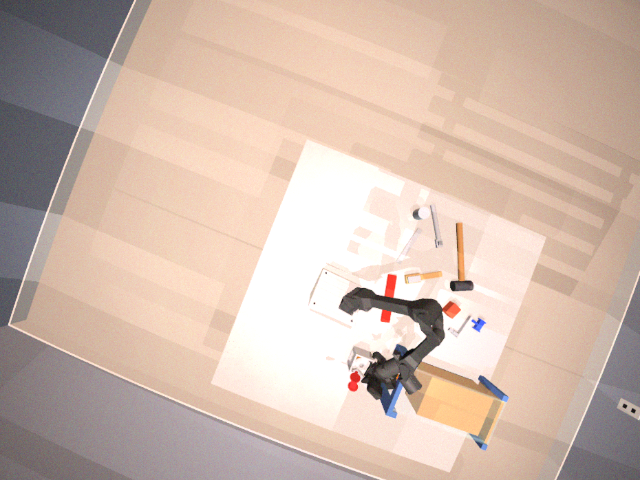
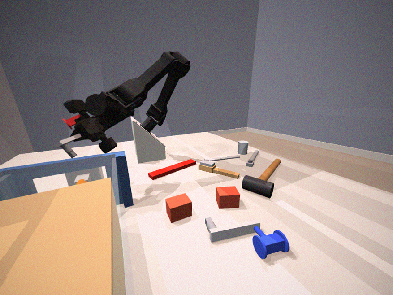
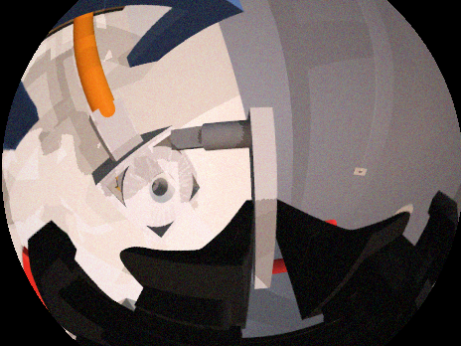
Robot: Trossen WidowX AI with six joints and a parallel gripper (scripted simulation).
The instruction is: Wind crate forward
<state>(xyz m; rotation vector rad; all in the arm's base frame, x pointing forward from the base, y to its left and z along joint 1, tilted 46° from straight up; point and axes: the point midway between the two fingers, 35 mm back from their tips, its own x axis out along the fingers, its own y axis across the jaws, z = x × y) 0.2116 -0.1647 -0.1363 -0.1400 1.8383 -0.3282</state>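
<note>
Right now my gripper tip is 50 mm past the red knob, 40 mm below it and 10 mm to the right of it. From my gripper tip the other things lie so: winch: 150 mm below, 10 mm to the left; then blue steel frame: 170 mm ahead, 70 mm below, 40 mm to the left; then winch handle: 10 mm to the left, 10 mm behind, 10 mm above.
</note>
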